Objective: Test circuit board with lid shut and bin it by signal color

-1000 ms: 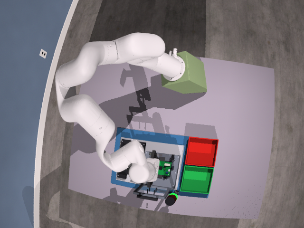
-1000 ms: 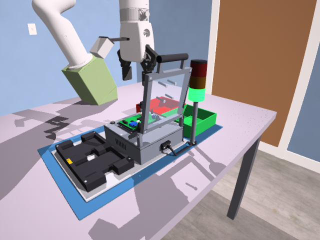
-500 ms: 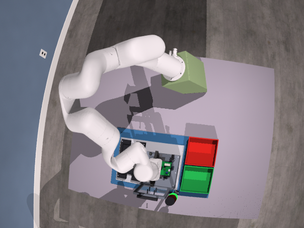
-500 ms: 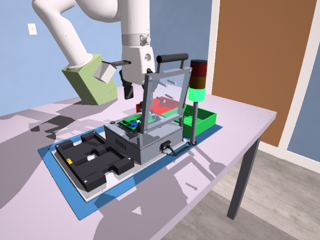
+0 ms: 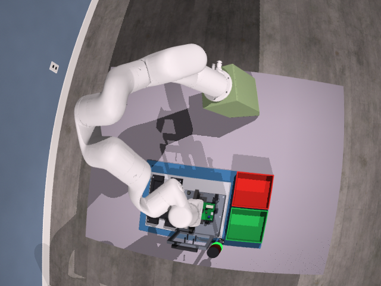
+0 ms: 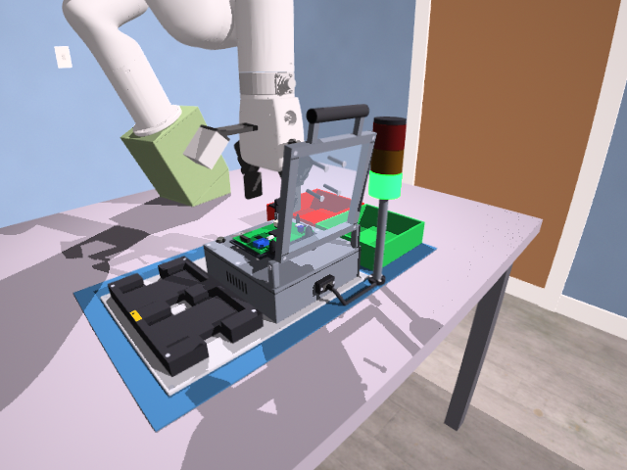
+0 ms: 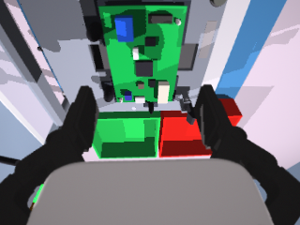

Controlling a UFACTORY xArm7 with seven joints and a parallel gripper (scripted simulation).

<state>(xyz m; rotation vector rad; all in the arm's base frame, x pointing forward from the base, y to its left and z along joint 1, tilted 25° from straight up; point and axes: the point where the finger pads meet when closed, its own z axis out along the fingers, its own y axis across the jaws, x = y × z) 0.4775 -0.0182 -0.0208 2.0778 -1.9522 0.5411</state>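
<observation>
My gripper is now 6 cm above the green circuit board. From my hand the other things lie so: clear lid 12 cm ahead, 5 cm above, 1 cm to the left; green bin 20 cm to the left, 12 cm below, 4 cm ahead; plate 6 cm below, 1 cm to the left, 1 cm ahead.
</observation>
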